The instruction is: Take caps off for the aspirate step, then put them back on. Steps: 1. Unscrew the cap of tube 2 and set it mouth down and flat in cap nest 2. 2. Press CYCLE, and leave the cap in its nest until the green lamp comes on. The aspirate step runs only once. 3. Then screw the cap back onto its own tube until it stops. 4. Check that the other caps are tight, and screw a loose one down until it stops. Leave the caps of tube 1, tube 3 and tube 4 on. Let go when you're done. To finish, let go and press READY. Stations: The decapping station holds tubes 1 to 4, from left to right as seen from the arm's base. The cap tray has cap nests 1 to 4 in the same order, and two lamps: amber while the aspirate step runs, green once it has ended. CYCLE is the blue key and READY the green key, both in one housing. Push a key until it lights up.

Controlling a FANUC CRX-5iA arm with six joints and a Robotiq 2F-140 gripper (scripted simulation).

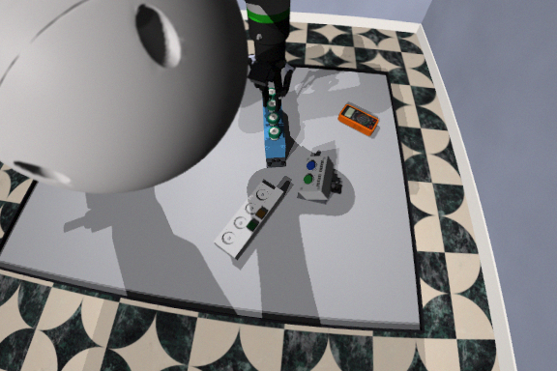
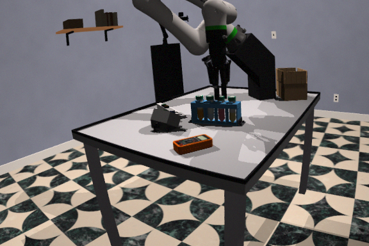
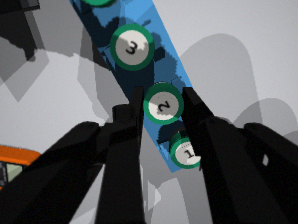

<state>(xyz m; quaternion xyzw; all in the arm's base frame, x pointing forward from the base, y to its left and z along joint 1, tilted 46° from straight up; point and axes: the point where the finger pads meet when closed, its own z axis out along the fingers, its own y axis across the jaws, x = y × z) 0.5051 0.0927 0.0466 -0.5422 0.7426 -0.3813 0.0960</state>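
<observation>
Right now the cap is 30 mm below my hand. The rest, counted from my hand: green ready key: 90 mm ahead, 240 mm to the right, 70 mm below; then blue cycle key: 100 mm ahead, 190 mm to the right, 70 mm below; then key housing: 110 mm ahead, 220 mm to the right, 90 mm below.
</observation>
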